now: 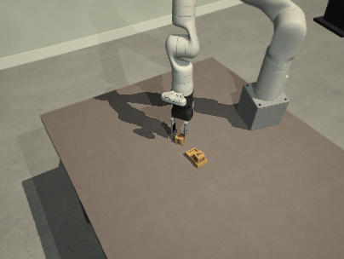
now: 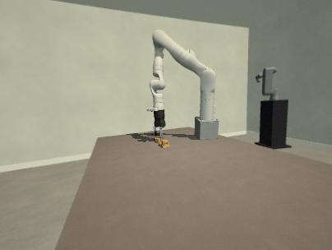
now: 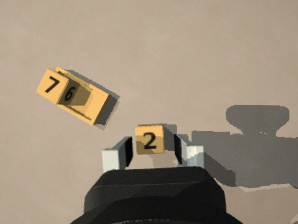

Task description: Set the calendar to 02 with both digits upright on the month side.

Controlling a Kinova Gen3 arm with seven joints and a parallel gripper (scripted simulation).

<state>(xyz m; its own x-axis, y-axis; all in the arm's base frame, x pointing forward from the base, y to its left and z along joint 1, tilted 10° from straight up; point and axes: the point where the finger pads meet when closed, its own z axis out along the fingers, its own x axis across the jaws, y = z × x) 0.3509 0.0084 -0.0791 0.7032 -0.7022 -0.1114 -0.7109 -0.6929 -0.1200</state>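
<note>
My hand is 50 mm above the orange cube. The rest, counted from my hand: tray (20 mm behind, 110 mm to the left, 50 mm below).
</note>
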